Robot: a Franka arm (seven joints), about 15 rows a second.
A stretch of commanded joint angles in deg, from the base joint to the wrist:
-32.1, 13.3, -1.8, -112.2, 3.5, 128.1, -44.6
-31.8, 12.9, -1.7, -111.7, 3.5, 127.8, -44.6
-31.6, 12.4, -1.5, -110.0, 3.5, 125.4, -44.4
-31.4, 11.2, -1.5, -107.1, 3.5, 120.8, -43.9
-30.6, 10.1, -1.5, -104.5, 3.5, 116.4, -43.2
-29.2, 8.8, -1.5, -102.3, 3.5, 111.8, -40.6
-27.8, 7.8, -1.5, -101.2, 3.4, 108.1, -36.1
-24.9, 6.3, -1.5, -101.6, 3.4, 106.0, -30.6
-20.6, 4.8, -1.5, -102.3, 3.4, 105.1, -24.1
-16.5, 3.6, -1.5, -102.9, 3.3, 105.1, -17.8
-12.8, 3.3, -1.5, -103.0, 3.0, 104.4, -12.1
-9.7, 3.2, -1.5, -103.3, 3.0, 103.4, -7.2
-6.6, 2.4, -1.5, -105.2, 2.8, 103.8, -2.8
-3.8, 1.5, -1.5, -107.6, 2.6, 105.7, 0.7
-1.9, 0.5, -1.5, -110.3, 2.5, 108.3, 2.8
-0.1, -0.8, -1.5, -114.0, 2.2, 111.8, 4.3
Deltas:
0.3, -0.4, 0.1, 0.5, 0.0, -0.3, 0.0
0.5, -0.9, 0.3, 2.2, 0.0, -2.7, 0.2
0.7, -2.1, 0.3, 5.1, 0.0, -7.3, 0.7
1.5, -3.2, 0.3, 7.7, 0.0, -11.7, 1.4
2.9, -4.5, 0.3, 9.9, 0.0, -16.3, 4.0
4.3, -5.5, 0.3, 11.0, -0.1, -20.0, 8.5
7.2, -7.0, 0.3, 10.6, -0.1, -22.1, 14.0
11.5, -8.5, 0.3, 9.9, -0.1, -23.0, 20.5
15.6, -9.7, 0.3, 9.3, -0.2, -23.0, 26.8
19.3, -10.0, 0.3, 9.2, -0.5, -23.7, 32.5
22.4, -10.1, 0.3, 8.9, -0.5, -24.7, 37.4
25.5, -10.9, 0.3, 7.0, -0.7, -24.3, 41.8
28.3, -11.8, 0.3, 4.6, -0.9, -22.4, 45.3
30.2, -12.8, 0.3, 1.9, -1.0, -19.8, 47.4
32.0, -14.1, 0.3, -1.8, -1.3, -16.3, 48.9

